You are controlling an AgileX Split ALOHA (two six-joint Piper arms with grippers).
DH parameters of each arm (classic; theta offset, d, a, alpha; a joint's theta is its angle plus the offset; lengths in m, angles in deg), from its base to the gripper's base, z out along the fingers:
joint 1: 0 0.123 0 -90
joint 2: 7.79 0 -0.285 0
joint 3: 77.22 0 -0.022 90
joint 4: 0 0.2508 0 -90
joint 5: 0 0 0.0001 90
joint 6: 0 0.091 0 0
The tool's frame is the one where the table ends.
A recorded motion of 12 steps. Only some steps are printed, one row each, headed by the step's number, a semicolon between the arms.
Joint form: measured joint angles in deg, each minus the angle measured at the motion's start. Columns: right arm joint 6, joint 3, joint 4, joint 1, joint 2, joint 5; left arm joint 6, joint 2, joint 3, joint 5, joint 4, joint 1.
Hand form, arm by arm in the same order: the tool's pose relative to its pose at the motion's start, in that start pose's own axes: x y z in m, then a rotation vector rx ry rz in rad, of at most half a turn. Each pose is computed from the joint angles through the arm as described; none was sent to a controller.
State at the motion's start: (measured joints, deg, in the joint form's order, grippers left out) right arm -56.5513 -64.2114 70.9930 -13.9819 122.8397 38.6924; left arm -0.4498 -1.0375 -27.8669 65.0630 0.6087 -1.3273
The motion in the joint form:
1: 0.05 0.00 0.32 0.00 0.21 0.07; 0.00 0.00 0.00 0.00 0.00 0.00
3: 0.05 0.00 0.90 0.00 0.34 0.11; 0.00 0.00 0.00 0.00 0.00 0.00
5: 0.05 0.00 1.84 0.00 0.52 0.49; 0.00 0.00 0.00 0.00 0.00 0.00
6: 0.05 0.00 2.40 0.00 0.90 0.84; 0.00 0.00 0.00 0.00 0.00 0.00
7: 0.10 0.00 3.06 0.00 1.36 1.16; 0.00 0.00 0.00 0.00 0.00 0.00
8: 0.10 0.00 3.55 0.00 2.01 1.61; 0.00 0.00 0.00 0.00 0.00 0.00
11: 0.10 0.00 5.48 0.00 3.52 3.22; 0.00 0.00 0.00 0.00 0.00 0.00
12: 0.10 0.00 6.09 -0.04 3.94 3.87; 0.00 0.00 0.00 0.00 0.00 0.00
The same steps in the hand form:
1: 0.0003 -0.0006 0.0010 -0.0024 0.0007 0.0074; 0.0000 0.0000 0.0000 0.0000 0.0000 0.0000
3: 0.0002 -0.0007 0.0016 -0.0062 -0.0024 0.0166; 0.0000 0.0000 0.0000 0.0000 0.0000 0.0000
5: 0.0002 -0.0004 0.0024 -0.0169 -0.0050 0.0313; 0.0000 0.0000 0.0000 0.0000 0.0000 0.0000
6: 0.0009 -0.0011 0.0042 -0.0244 -0.0016 0.0428; 0.0000 0.0000 0.0000 0.0000 0.0000 0.0000
7: 0.0018 -0.0022 0.0064 -0.0318 0.0015 0.0574; 0.0000 0.0000 0.0000 0.0000 0.0000 0.0000
8: 0.0034 -0.0039 0.0094 -0.0396 0.0099 0.0709; 0.0000 0.0000 0.0000 0.0000 0.0000 0.0000
11: 0.0070 -0.0066 0.0163 -0.0705 0.0264 0.1128; 0.0000 0.0000 0.0000 0.0000 0.0000 0.0000
12: 0.0080 -0.0072 0.0180 -0.0824 0.0314 0.1260; 0.0000 0.0000 0.0000 0.0000 0.0000 0.0000

